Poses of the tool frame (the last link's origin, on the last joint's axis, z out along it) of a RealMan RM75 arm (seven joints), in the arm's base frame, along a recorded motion.
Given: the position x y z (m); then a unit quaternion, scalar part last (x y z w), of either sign.
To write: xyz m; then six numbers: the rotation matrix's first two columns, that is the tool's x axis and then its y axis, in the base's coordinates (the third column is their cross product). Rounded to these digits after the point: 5 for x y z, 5 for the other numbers.
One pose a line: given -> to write
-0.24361, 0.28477, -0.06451, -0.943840, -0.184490, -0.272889, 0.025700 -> -0.24361, 0.28477, -0.06451, 0.78299, 0.33423, 0.52461, 0.36228, -0.93061, 0.05218
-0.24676, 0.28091, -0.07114, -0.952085, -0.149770, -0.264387, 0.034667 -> -0.24676, 0.28091, -0.07114, 0.81534, 0.26686, 0.51382, 0.30352, -0.95273, 0.01318
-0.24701, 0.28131, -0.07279, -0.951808, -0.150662, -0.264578, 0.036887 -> -0.24701, 0.28131, -0.07279, 0.81460, 0.26728, 0.51477, 0.30632, -0.95188, 0.00951
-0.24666, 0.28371, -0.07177, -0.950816, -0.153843, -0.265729, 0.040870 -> -0.24666, 0.28371, -0.07177, 0.81144, 0.27083, 0.51789, 0.31427, -0.94932, 0.00404
